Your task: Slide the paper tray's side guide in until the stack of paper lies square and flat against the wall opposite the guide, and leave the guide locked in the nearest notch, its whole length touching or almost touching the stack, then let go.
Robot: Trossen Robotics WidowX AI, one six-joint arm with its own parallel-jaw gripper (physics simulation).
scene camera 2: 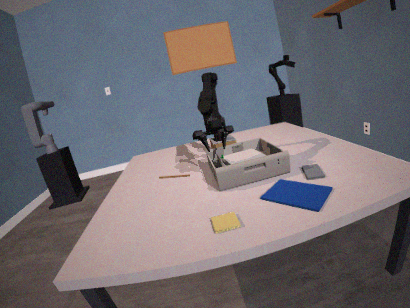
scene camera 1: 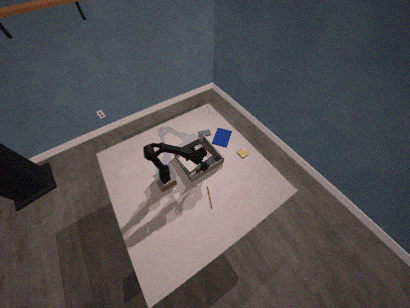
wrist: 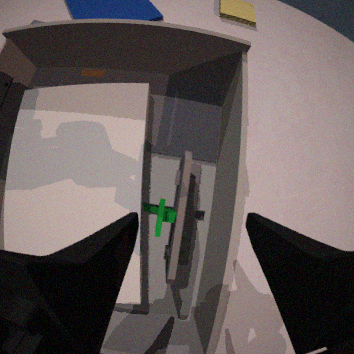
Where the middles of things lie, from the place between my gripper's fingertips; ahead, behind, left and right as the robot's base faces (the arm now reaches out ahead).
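Grey side guide (wrist: 181, 216): my gripper is 7 cm above it and 1 cm to the right of it. White paper stack (wrist: 80, 149): 8 cm below my hand, 2 cm ahead, 13 cm to the left. Blue book (scene camera 2: 307, 196): 11 cm below my hand, 39 cm ahead, 15 cm to the left. Going by their middles, of the things named here the grey side guide is the nearest to my gripper and the blue book the farthest from it.
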